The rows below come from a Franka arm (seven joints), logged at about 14 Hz.
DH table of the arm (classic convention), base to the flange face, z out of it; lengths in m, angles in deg. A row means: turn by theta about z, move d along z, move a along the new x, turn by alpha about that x. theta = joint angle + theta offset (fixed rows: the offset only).
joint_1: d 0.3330, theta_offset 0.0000, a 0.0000, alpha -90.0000
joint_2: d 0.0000, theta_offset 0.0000, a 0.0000, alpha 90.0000
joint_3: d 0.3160, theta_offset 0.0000, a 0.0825, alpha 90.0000
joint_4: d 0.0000, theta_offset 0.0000, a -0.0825, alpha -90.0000
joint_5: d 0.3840, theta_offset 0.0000, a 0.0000, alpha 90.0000
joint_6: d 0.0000, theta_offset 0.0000, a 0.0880, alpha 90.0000
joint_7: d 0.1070, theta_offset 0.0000, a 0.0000, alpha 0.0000
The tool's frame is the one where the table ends.
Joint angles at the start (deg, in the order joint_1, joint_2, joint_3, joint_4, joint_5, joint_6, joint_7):
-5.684, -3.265, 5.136, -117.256, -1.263, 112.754, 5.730
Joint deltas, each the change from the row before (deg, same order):
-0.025, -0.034, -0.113, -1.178, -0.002, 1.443, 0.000
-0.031, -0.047, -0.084, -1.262, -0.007, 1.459, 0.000
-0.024, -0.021, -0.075, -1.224, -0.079, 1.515, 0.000
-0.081, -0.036, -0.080, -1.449, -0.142, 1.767, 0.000
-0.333, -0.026, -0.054, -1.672, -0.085, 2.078, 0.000
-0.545, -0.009, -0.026, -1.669, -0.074, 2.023, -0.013
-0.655, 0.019, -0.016, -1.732, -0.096, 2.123, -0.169
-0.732, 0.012, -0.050, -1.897, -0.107, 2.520, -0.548
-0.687, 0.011, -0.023, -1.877, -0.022, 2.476, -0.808
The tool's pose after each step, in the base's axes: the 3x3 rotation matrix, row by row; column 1 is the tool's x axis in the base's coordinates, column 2 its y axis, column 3 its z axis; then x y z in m. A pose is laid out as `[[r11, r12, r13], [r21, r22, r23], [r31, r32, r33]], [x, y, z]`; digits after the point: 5 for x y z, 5 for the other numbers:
[[0.99459, -0.10254, -0.01680], [-0.10294, -0.99437, -0.02497], [-0.01415, 0.02657, -0.99955]], [0.53308, -0.00720, 0.45628]
[[0.99449, -0.10408, -0.01258], [-0.10436, -0.99423, -0.02486], [-0.00992, 0.02603, -0.99961]], [0.53130, -0.00822, 0.44861]
[[0.99447, -0.10475, -0.00717], [-0.10490, -0.99415, -0.02584], [-0.00443, 0.02645, -0.99964]], [0.52964, -0.00916, 0.44114]
[[0.99438, -0.10584, -0.00107], [-0.10583, -0.99400, -0.02774], [0.00187, 0.02769, -0.99961]], [0.52738, -0.01068, 0.43242]
[[0.99378, -0.11116, 0.00629], [-0.11093, -0.99341, -0.02870], [0.00943, 0.02782, -0.99957]], [0.52454, -0.01417, 0.42237]
[[0.99276, -0.11946, 0.01233], [-0.11905, -0.99245, -0.02954], [0.01577, 0.02786, -0.99949]], [0.52123, -0.01927, 0.41220]
[[0.99180, -0.12647, 0.01847], [-0.12587, -0.99157, -0.03071], [0.02220, 0.02814, -0.99936]], [0.51745, -0.02518, 0.40156]
[[0.99128, -0.12858, 0.02868], [-0.12765, -0.99130, -0.03222], [0.03258, 0.02828, -0.99907]], [0.51317, -0.03193, 0.39046]
[[0.99131, -0.12578, 0.03857], [-0.12456, -0.99167, -0.03270], [0.04236, 0.02761, -0.99872]], [0.50846, -0.03785, 0.37964]

